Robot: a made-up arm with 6 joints.
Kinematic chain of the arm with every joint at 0, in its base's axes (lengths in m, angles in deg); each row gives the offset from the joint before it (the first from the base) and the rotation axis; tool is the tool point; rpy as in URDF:
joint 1: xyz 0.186 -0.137 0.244 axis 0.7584 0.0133 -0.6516
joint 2: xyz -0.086 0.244 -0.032 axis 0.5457 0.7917 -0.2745
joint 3: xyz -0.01 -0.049 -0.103 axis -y
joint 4: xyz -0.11 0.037 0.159 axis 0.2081 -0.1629 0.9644
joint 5: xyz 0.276 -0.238 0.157 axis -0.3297 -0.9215 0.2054
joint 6: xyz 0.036 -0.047 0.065 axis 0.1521 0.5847 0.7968
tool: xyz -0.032 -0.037 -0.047 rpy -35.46 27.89 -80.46
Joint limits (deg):
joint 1: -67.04..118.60
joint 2: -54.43..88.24
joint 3: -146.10..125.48
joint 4: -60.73..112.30
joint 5: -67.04..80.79
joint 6: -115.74..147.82
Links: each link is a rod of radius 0.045 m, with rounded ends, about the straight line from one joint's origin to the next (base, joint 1, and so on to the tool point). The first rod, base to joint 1, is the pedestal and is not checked.
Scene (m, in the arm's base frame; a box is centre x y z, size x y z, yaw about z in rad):
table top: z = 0
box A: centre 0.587 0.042 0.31 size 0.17 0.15 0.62 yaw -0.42
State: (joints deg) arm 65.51 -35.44 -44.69 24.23 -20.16 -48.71
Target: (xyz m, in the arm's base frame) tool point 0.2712 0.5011 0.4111
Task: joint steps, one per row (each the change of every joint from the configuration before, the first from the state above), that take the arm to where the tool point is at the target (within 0.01 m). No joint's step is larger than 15 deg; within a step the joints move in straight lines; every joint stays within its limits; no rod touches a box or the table.
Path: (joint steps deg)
1: 7.01 -3.80 6.97 13.58 -4.01 -12.54
2: 7.01 -3.80 6.97 13.59 -4.01 -12.53
3: 7.01 -3.79 6.97 13.58 -4.01 -12.54
4: 7.01 -3.80 6.98 13.58 -4.01 -12.54
5: 7.01 -3.80 6.97 13.59 -4.01 -12.53
6: -13.54 3.53 -3.22 1.22 4.13 11.77
7: -13.54 3.54 -3.21 1.22 4.14 11.77
8: -13.55 3.53 -3.21 1.22 4.13 11.78
9: -13.54 3.53 -3.22 1.22 4.13 11.77
10: -13.54 3.53 -3.21 1.22 4.13 11.77
11: -13.55 3.54 -3.21 1.22 4.13 11.78
12: -13.54 3.53 -3.22 1.23 4.14 11.77
13: -0.72 -12.36 -2.32 2.40 -0.24 -11.81
14: -0.72 -12.37 -2.31 2.40 -0.24 -11.81

